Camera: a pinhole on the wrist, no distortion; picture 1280 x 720 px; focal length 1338.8 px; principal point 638.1 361.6 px. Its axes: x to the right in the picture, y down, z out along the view. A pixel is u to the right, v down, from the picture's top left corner.
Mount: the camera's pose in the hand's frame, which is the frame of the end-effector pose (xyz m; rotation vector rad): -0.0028 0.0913 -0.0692 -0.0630 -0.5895 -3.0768
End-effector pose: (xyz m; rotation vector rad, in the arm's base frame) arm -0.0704 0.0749 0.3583 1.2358 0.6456 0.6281
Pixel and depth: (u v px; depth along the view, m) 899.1 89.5 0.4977
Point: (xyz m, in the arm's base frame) 0.1098 -0.1380 0.7994
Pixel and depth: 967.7 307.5 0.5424
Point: 0.1456 -0.2212 0.7619
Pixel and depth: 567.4 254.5 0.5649
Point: 0.2565 -0.0977 0.7753
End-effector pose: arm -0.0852 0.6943 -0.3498 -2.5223 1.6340 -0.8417
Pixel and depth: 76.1 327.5 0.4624
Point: -0.0957 0.3009 -0.6400
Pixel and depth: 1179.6 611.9 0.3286
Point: -0.1355 0.6579 -0.6738
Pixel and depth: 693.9 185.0 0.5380
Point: -0.2054 0.4309 -0.8048
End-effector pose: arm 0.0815 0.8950 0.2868 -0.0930 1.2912 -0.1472
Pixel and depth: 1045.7 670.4 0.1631
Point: 0.1703 1.0161 0.3394
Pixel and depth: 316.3 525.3 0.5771
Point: 0.6060 1.0988 0.2333
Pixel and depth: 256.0 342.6 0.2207
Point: 0.2368 1.0557 0.2314
